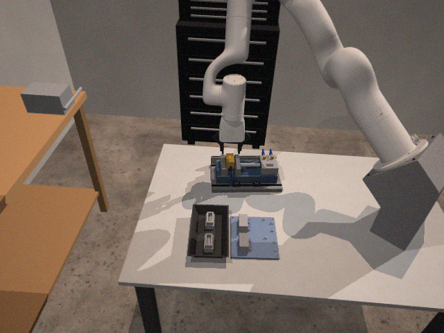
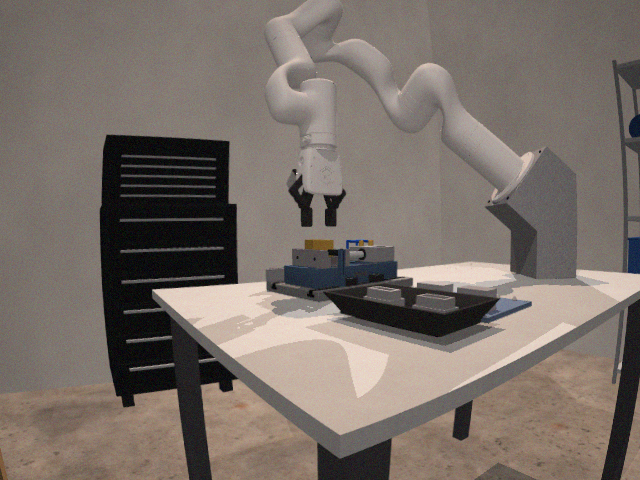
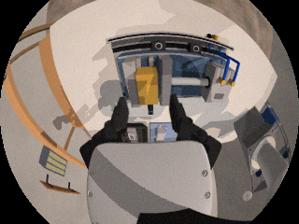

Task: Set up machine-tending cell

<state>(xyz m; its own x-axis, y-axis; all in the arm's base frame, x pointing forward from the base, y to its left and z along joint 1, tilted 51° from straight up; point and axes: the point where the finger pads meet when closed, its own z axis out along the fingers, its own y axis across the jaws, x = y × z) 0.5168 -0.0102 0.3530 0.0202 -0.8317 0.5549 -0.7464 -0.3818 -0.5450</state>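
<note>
Now: hand 6 cm above the brass blank. Also, from my hand: blue vise (7 cm behind, 12 cm below); aluminium blank (4 cm behind, 28 cm to the left, 14 cm below); fixed jaw (3 cm ahead, 8 cm below).
</note>
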